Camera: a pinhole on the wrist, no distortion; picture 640 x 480 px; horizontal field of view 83.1 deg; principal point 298.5 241.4 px. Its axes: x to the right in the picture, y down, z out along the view. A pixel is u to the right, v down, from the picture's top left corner.
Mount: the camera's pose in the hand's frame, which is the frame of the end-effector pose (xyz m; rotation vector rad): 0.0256 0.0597 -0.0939 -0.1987 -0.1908 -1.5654
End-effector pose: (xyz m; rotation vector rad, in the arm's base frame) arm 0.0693 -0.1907 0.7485 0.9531 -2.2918 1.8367
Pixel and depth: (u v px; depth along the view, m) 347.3 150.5 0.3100
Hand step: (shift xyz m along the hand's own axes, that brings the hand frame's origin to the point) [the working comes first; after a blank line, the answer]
In the camera's frame: 0.0419 -0.0780 0.3100

-0.0509 0.0955 0.2173
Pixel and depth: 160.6 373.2 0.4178
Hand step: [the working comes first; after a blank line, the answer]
In the camera's frame: -0.1596 0.1525 0.4178

0.1808 0.3163 0.2713
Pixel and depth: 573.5 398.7 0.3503
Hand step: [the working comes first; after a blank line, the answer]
In the camera's frame: 0.2668 0.1526 0.3503

0.1794 -0.1136 0.3105
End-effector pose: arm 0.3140 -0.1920 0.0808 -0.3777 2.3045 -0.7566
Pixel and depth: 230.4 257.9 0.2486
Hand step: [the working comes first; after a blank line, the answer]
In the camera's frame: -0.0469 0.0114 0.2486

0.0384 0.1661 0.1355
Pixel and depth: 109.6 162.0 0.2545
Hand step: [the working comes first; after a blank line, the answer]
In the camera's frame: -0.1332 -0.0560 0.2545

-0.0286 0.2515 0.1204
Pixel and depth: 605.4 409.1 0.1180
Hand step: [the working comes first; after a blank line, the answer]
In the camera's frame: 0.1003 0.0548 0.1180

0.0808 -0.0088 0.0449
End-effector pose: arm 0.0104 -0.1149 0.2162 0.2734 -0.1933 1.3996
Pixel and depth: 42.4 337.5 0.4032
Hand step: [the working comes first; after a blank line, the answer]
In the camera's frame: -0.2860 0.1073 0.4032

0.1359 0.4355 0.2263
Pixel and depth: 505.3 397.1 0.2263
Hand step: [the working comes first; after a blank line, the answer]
In the camera's frame: 0.1296 0.0976 0.2263

0.1241 -0.0108 0.1568
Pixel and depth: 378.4 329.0 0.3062
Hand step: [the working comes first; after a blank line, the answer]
In the camera's frame: 0.0678 0.0743 0.3062

0.1014 0.0689 0.2192
